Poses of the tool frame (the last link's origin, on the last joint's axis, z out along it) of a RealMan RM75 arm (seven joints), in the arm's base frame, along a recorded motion.
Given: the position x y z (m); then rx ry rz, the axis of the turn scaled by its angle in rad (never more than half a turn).
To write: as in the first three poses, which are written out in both.
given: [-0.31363, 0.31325, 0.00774, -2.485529, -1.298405, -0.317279]
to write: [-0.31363, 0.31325, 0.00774, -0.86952, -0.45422, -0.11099, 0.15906]
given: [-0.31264, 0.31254, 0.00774, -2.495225, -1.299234, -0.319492]
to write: [-0.31264, 0.31254, 0.00774, -0.87072, -0.45337, -0.11149, 0.15453]
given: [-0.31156, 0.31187, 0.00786, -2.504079, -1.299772, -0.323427]
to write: [-0.31156, 0.31187, 0.00786, -0.87176, -0.45250, -0.11260, 0.15033]
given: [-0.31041, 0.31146, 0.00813, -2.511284, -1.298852, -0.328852]
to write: [-0.31041, 0.31146, 0.00813, -0.87269, -0.45136, -0.11428, 0.14709]
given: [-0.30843, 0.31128, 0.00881, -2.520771, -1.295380, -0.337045]
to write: [-0.30843, 0.31128, 0.00881, -0.87410, -0.44919, -0.11687, 0.14325]
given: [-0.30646, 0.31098, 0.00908, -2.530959, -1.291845, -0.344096]
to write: [-0.30646, 0.31098, 0.00908, -0.87562, -0.44693, -0.11904, 0.13917]
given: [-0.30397, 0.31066, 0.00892, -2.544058, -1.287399, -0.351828]
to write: [-0.30397, 0.31066, 0.00892, -0.87756, -0.44408, -0.12136, 0.13395]
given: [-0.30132, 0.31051, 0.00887, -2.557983, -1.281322, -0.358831]
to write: [-0.30132, 0.31051, 0.00887, -0.87977, -0.44068, -0.12341, 0.12875]
